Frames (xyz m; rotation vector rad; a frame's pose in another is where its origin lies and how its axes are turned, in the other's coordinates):
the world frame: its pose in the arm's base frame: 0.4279 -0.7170 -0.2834 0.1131 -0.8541 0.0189
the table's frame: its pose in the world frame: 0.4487 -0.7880 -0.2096 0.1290 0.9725 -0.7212
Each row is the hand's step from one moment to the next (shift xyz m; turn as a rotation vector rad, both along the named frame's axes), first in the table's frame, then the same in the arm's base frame.
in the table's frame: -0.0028 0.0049 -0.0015 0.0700 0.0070 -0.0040
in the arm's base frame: 0.0000 0.0057 0.0014 0.0633 -0.0223 -0.0214
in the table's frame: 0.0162 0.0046 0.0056 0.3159 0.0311 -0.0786
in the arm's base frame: 0.0166 -0.0061 0.0019 0.2820 -0.0714 -0.1493
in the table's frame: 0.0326 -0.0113 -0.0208 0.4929 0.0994 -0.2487
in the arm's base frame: 0.0209 -0.0122 -0.0322 0.4587 -0.0110 -0.3227
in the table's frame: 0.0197 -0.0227 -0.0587 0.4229 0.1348 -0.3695
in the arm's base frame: 0.0018 0.0030 -0.0659 0.4098 0.1046 -0.3933
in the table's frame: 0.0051 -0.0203 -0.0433 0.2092 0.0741 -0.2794
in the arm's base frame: -0.0086 0.0035 -0.0472 0.2009 0.1046 -0.2758
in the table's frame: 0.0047 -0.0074 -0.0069 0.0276 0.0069 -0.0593
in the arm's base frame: -0.0002 -0.0043 -0.0103 0.0237 0.0226 -0.0570
